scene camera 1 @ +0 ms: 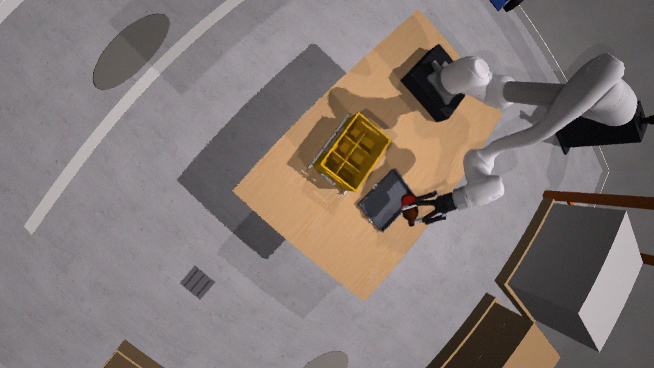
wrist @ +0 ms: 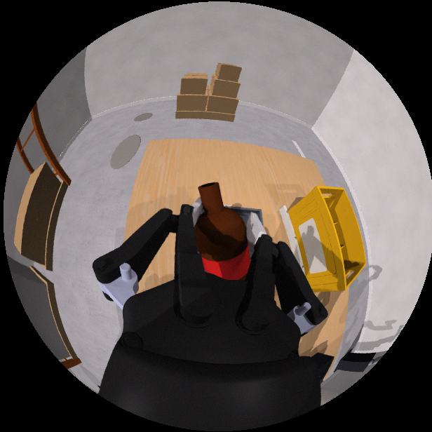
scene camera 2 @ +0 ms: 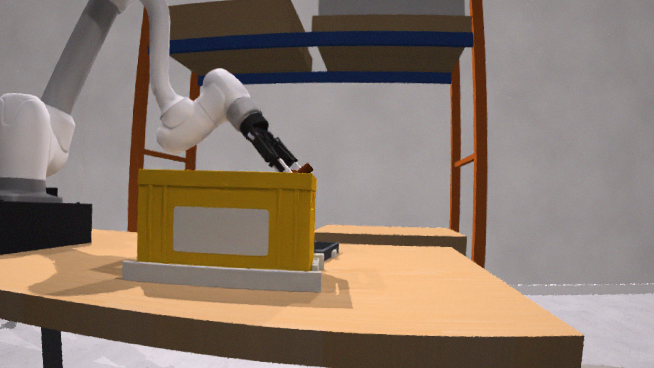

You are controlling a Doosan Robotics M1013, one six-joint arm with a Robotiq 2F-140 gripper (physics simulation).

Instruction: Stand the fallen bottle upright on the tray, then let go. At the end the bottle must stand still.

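Seen in the pictures: gripper, between the fingertips: (scene camera 1: 405,215); arm's base, origin of its link: (scene camera 1: 445,82) (scene camera 2: 13,201).
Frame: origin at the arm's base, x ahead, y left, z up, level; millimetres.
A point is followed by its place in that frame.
The brown bottle (scene camera 1: 410,214) {z 102, x 658, y 294 mm} (scene camera 2: 305,168) {z 110, x 680, y 309 mm} (wrist: 220,232) with a red label is held in the air. It is tilted, with its neck pointing away from the gripper and slightly upward in scene camera 2. My gripper (scene camera 1: 414,213) {z 76, x 670, y 296 mm} (scene camera 2: 292,166) (wrist: 225,213) is shut on the bottle's body and reaches down at a slant. The dark grey tray (scene camera 1: 382,201) {z -98, x 664, y 235 mm} (scene camera 2: 327,248) {z -78, x 766, y 205 mm} (wrist: 249,210) lies on the table, well below the bottle. In scene camera 1 the bottle overlaps the tray's edge on the robot's side. The crate hides the bottle's lower part in scene camera 2.
A yellow crate (scene camera 1: 371,165) {z 61, x 646, y 26 mm} (scene camera 2: 225,179) {z 59, x 683, y -150 mm} (wrist: 331,245) with compartments stands beside the tray on the wooden table (scene camera 1: 320,220) {z -103, x 946, y 90 mm} (scene camera 2: 425,290) {z -103, x 982, y -72 mm} (wrist: 200,160). A light grey strip (scene camera 2: 220,276) {z -86, x 683, y -160 mm} runs along its base. A rack (scene camera 2: 479,125) stands behind the table.
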